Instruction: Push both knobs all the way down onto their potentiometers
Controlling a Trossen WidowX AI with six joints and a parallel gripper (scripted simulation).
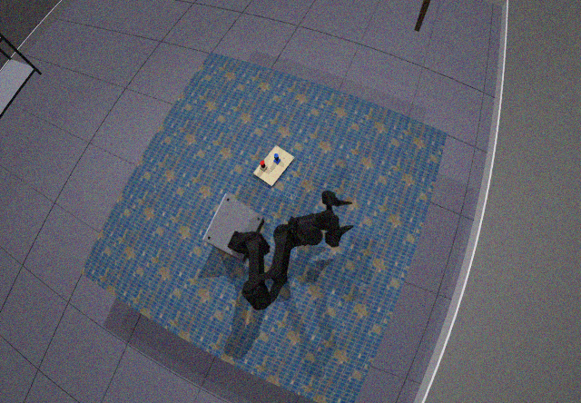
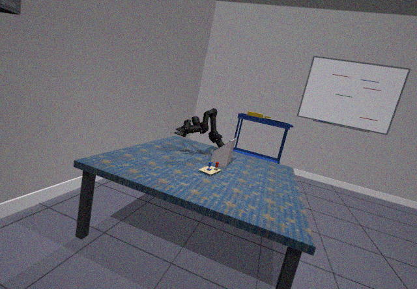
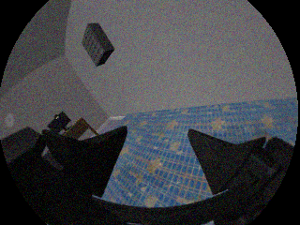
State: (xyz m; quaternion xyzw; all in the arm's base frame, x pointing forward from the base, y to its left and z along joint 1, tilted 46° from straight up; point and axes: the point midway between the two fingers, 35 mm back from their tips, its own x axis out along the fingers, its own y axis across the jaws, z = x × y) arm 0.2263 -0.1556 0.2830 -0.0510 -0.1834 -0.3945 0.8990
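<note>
My gripper tip is 9 cm short of the red knob, 41 cm to the right of it and 13 cm above it. The rest, counted from my gripper tip: blue knob 14 cm ahead, 37 cm to the left, 14 cm below.
</note>
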